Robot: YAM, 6 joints.
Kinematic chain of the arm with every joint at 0, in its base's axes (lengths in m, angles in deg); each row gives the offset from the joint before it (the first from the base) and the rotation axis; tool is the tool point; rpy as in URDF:
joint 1: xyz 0 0 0.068 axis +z
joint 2: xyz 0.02 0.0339 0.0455 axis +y
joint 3: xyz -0.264 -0.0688 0 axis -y
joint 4: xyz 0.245 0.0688 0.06 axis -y
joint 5: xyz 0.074 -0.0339 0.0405 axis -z
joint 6: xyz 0.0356 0 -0.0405 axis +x
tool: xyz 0 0 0 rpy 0 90 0
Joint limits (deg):
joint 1: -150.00..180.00
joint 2: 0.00..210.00
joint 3: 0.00..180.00
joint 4: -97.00..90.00
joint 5: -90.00..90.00
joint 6: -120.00..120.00
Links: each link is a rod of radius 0.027 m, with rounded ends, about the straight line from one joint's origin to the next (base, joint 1, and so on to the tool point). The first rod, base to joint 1, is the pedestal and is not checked.
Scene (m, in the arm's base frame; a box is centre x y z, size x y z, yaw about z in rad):
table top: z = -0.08
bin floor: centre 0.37 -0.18 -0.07 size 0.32 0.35 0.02 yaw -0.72
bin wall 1: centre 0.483 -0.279 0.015 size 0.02 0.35 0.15 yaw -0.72
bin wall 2: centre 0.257 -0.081 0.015 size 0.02 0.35 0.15 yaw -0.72
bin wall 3: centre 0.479 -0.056 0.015 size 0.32 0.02 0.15 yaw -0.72
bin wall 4: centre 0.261 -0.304 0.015 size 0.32 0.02 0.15 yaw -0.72
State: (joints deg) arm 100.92 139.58 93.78 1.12 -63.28 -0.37
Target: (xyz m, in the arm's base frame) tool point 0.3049 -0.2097 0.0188
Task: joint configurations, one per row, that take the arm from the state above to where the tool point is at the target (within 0.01 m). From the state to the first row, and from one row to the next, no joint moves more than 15 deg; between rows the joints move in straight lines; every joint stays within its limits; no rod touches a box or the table.
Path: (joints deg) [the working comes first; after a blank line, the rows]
Joints at the target: -39.24 131.75 64.89 -9.66 -58.75 -0.37
Straight joint move there: touches bin wall 2, bin wall 3.

1: 86.89 136.00 90.94 -0.28 -63.14 -0.37
2: 72.86 132.41 88.09 -1.69 -63.00 -0.37
3: 58.83 128.83 85.25 -3.09 -62.86 -0.37
4: 44.80 125.24 82.40 -4.49 -62.72 -0.37
5: 30.77 121.66 79.56 -5.90 -62.58 -0.37
6: 16.74 118.08 76.72 -7.30 -62.44 -0.37
7: 2.71 114.49 73.87 -8.70 -62.30 -0.37
8: -11.32 110.91 71.03 -10.11 -62.16 -0.37
9: -25.36 107.32 68.18 -11.51 -62.02 -0.37
10: -39.39 103.74 65.34 -12.91 -61.88 -0.37
11: -39.31 117.75 65.11 -11.29 -60.31 -0.37
12: -39.24 131.75 64.89 -9.66 -58.75 -0.37

